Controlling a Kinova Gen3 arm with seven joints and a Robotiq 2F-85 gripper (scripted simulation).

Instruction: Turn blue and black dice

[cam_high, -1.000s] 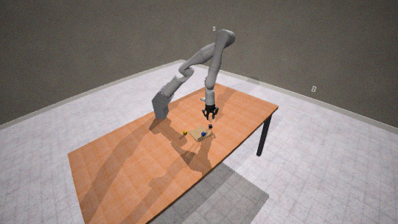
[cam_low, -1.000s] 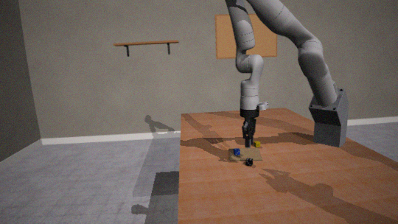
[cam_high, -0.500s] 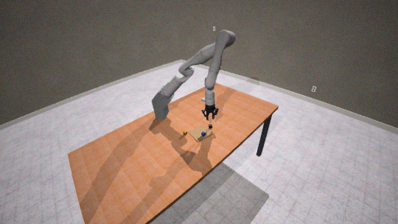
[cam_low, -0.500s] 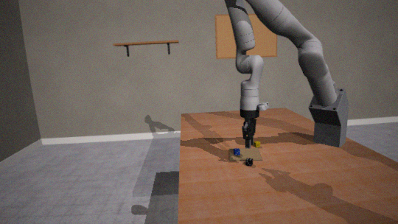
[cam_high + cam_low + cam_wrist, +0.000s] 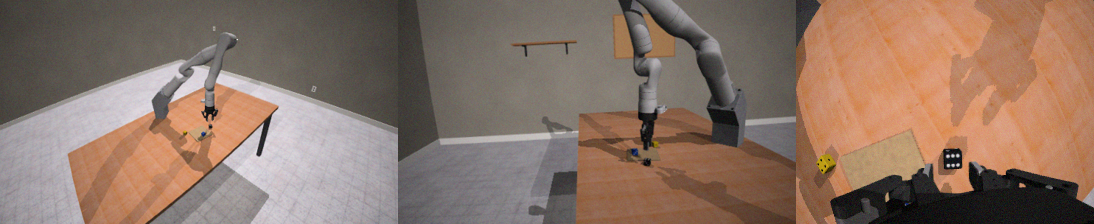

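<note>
The black die lies 8 cm below my hand. From my hand the other things lie so: blue die (4 cm ahead, 10 cm to the right, 7 cm below); yellow die (7 cm behind, 20 cm to the right, 8 cm below); tan mat (11 cm to the right, 9 cm below).
</note>
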